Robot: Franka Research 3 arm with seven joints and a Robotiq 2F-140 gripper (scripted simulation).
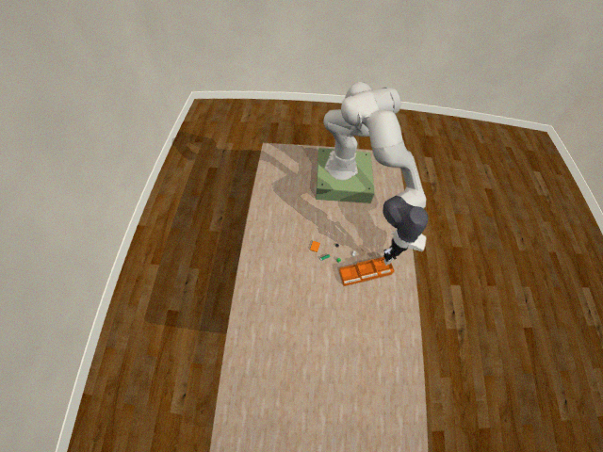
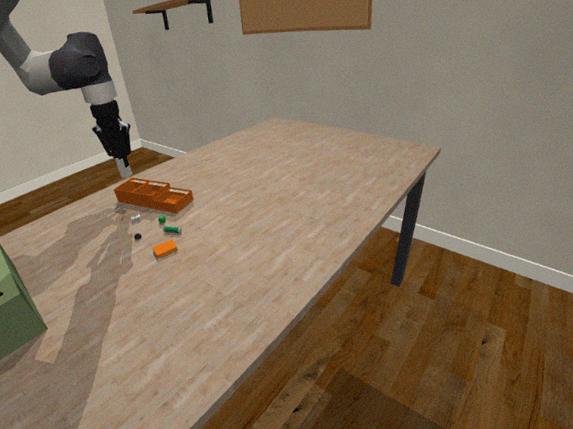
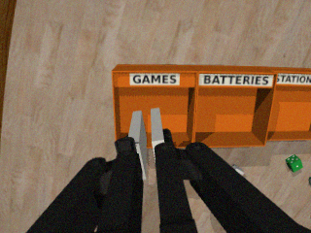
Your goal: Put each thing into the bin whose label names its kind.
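My hand is 35 cm to the left of the orange block, 11 cm above it and 6 cm past it. Round my hand: white piece (15 cm to the right, 10 cm below, 6 cm behind); then labelled bins (9 cm below, 8 cm to the right, 4 cm ahead); then small green cube (22 cm to the right, 10 cm below).
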